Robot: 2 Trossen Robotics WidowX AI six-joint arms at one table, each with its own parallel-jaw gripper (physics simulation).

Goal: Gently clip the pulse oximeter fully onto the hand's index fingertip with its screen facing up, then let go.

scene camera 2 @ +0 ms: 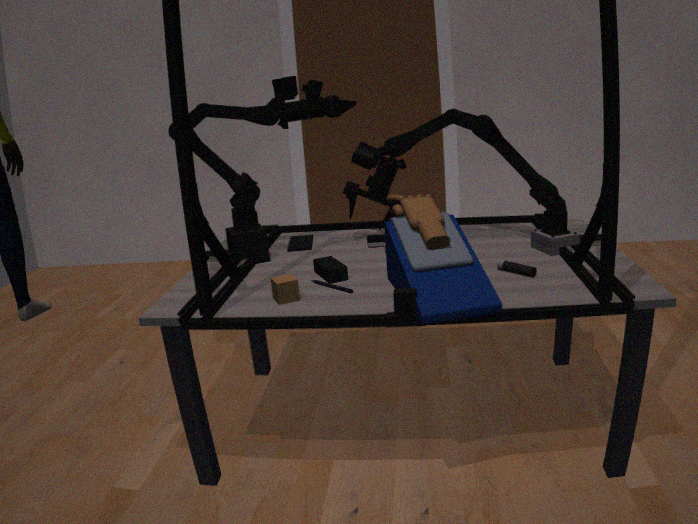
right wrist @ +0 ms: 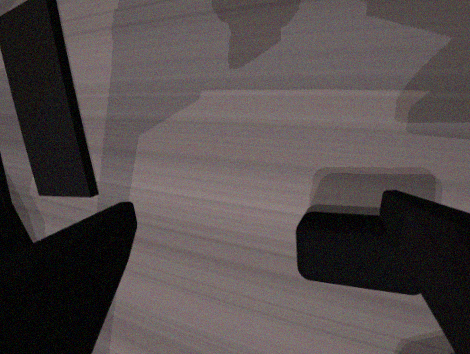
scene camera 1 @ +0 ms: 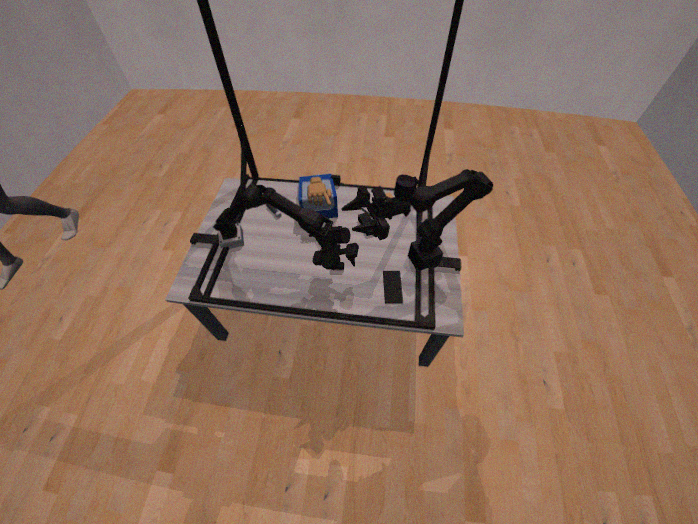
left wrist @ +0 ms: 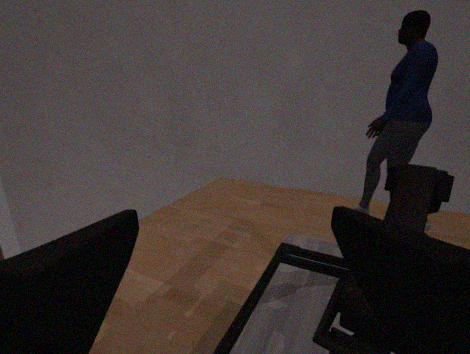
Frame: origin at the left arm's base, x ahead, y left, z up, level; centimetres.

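Where they show: left gripper, fingertip midpoint: (scene camera 2: 349,103) (scene camera 1: 346,219) (left wrist: 236,218); right gripper, fingertip midpoint: (scene camera 2: 364,223) (right wrist: 258,208) (scene camera 1: 344,267); left arm's base, link origin: (scene camera 2: 245,228) (scene camera 1: 427,247); right arm's base, link origin: (scene camera 2: 555,232) (scene camera 1: 229,233).
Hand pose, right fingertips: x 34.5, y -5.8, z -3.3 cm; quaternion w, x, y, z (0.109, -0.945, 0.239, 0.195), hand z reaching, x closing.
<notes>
Each offset is from my right fingertips to the top centre of the thing. "pt": to the spot under its first point.
The orange-tan hand (scene camera 1: 319,189) (scene camera 2: 426,217) lies on a grey pad on a blue sloped block (scene camera 1: 302,209) (scene camera 2: 456,298), its index finger sticking out. A black rounded block @(dy -4.4, dx +1.6, dz -2.9 cm) (right wrist: 345,255), which looks like the pulse oximeter, lies on the table; its screen cannot be made out. A small dark and pale thing @(pt dy -5.8, dx +0.7, dz -4.3 cm) (scene camera 2: 376,241), perhaps the same one, shows beyond the blue block. My right gripper (scene camera 1: 344,263) (scene camera 2: 369,215) (right wrist: 258,208) is open and empty above the table, one finger overlapping the block in the right wrist view. My left gripper (scene camera 1: 350,218) (scene camera 2: 354,103) (left wrist: 236,218) is open and empty, high up.
A dark flat slab @(dy +12.6, dx -16.4, dz -5.4 cm) (scene camera 1: 392,287) (scene camera 2: 300,242) (right wrist: 47,110) lies near the left arm's base. A wooden cube @(dy -30.8, dx -34.3, dz -1.2 cm) (scene camera 2: 285,289), a black box @(dy -21.3, dx -19.7, dz -2.7 cm) (scene camera 2: 330,269), a dark pen @(dy -29.3, dx -22.8, dz -5.3 cm) (scene camera 2: 332,285) and a dark cylinder @(dy -47.1, dx +18.9, dz -3.4 cm) (scene camera 2: 518,268) lie around the blue block. A person (left wrist: 412,85) stands beyond the table.
</notes>
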